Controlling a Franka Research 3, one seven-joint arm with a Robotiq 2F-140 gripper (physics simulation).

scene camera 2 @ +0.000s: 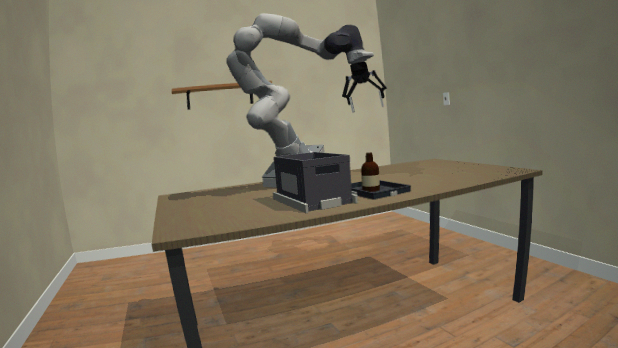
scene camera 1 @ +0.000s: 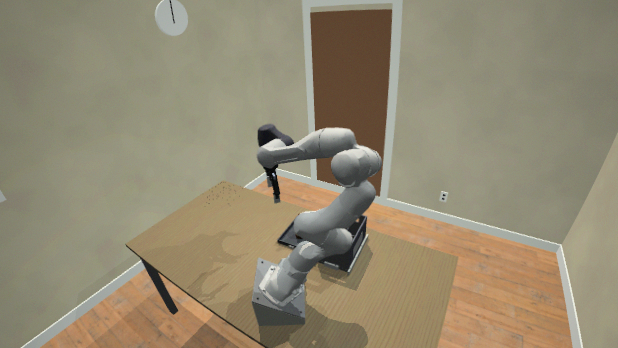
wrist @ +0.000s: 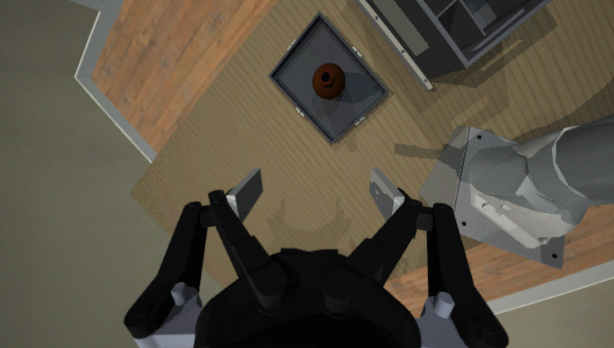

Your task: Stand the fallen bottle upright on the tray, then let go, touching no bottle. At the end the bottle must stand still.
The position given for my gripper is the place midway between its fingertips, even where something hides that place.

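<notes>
I can see my gripper (scene camera 2: 368, 109), and it's there in the wrist view as well (wrist: 314, 180). There's also a brown bottle (wrist: 329, 82).
</notes>
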